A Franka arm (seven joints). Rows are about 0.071 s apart.
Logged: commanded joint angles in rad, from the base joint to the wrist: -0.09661 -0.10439 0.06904 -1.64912 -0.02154 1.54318 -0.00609; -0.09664 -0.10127 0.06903 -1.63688 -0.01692 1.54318 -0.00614; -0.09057 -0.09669 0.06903 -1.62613 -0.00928 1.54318 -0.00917; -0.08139 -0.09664 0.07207 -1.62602 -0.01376 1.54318 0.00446; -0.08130 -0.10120 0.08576 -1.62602 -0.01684 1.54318 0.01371; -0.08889 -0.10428 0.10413 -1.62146 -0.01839 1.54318 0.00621; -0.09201 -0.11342 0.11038 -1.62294 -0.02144 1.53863 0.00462; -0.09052 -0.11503 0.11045 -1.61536 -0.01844 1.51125 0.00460; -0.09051 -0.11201 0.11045 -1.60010 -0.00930 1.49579 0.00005; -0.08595 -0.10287 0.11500 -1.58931 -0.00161 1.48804 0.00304; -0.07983 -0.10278 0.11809 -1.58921 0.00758 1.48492 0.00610; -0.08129 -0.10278 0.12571 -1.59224 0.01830 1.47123 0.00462; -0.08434 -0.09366 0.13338 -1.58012 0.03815 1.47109 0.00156; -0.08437 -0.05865 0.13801 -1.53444 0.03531 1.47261 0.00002; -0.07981 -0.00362 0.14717 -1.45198 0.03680 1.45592 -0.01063; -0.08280 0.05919 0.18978 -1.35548 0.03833 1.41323 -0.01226; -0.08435 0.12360 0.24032 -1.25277 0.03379 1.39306 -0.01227; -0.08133 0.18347 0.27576 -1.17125 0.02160 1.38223 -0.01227; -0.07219 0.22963 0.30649 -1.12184 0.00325 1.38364 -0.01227
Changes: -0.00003 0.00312 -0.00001 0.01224 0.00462 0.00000 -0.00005; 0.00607 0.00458 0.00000 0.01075 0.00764 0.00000 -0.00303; 0.00918 0.00005 0.00304 0.00011 -0.00448 0.00000 0.01363; 0.00009 -0.00456 0.01369 0.00000 -0.00308 0.00000 0.00925; -0.00759 -0.00308 0.01837 0.00456 -0.00155 0.00000 -0.00750; -0.00312 -0.00914 0.00625 -0.00148 -0.00305 -0.00455 -0.00159; 0.00149 -0.00161 0.00007 0.00758 0.00300 -0.02738 -0.00002; 0.00001 0.00302 0.00000 0.01526 0.00914 -0.01546 -0.00455; 0.00456 0.00914 0.00455 0.01079 0.00769 -0.00775 0.00299; 0.00612 0.00009 0.00309 0.00010 0.00919 -0.00312 0.00306; -0.00146 0.00000 0.00762 -0.00303 0.01072 -0.01369 -0.00148; -0.00305 0.00912 0.00767 0.01212 0.01985 -0.00014 -0.00306; -0.00003 0.03501 0.00463 0.04568 -0.00284 0.00152 -0.00154; 0.00456 0.05503 0.00916 0.08246 0.00149 -0.01669 -0.01065; -0.00299 0.06281 0.04261 0.09650 0.00153 -0.04269 -0.00163; -0.00155 0.06441 0.05054 0.10271 -0.00454 -0.02017 -0.00001; 0.00302 0.05987 0.03544 0.08152 -0.01219 -0.01083 0.00000; 0.00914 0.04616 0.03073 0.04941 -0.01835 0.00141 0.00000
